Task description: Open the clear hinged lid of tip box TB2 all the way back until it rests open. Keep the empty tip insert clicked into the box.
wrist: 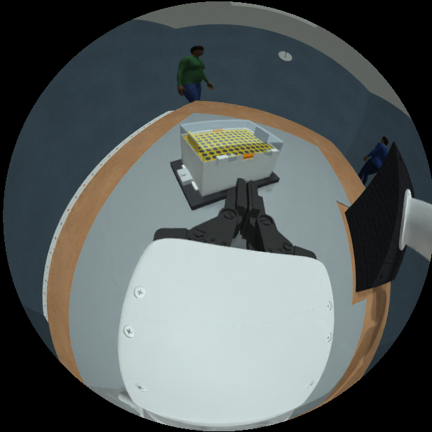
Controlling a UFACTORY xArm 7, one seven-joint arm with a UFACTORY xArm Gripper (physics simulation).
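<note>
Tip box TB2, as I take it, is a box with a white body (227, 174) on a black base plate (193, 201), in the upper middle of the wrist view. Its clear lid (264, 132) appears down over the top of the box. The yellow insert (225, 143) with rows of dark holes shows through the lid and sits in the body. An orange tab (248, 156) is on the near side. My gripper (242, 192) is shut and empty, with its fingertips at the near side of the box. Whether they touch it I cannot tell.
A grey table top (145, 205) with a wooden edge (85, 235) lies around the box. A large black panel (377, 230) on a white cylinder (420, 225) stands at the right. Two people, one in green (191, 70) and one in blue (377, 156), stand beyond the table.
</note>
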